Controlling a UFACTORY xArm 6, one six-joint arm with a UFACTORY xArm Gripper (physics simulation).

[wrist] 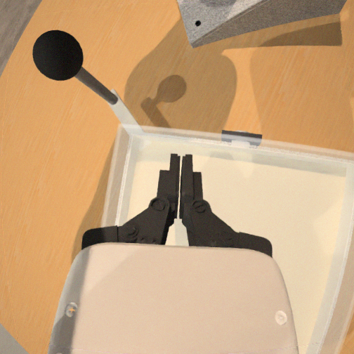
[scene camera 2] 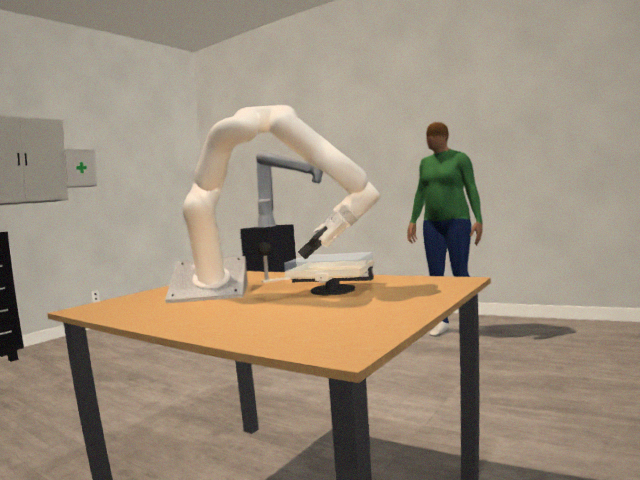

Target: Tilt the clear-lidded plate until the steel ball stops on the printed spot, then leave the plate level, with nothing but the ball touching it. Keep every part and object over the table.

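The pale plate (scene camera 2: 330, 270) (wrist: 295, 200) with its clear lid (scene camera 2: 336, 256) stands on a black pivot base (scene camera 2: 332, 289). It looks close to level in the scene view; a slight tilt cannot be ruled out. A rod with a black knob (scene camera 2: 264, 247) (wrist: 57, 55) rises from an arm at one corner of the plate. My gripper (scene camera 2: 303, 254) (wrist: 180, 167) is shut and empty. Its fingertips are at the lid, near the knob side; whether they touch it I cannot tell. The steel ball and the printed spot do not show; my gripper hides part of the plate in the wrist view.
The robot's grey mounting plate (scene camera 2: 178, 284) (wrist: 305, 30) is on the wooden table (scene camera 2: 289, 330) (wrist: 45, 200), past the knob side of the plate. A grey arm on a black stand (scene camera 2: 266, 232) is behind the table. A person in green (scene camera 2: 445, 186) stands beyond the table at right.
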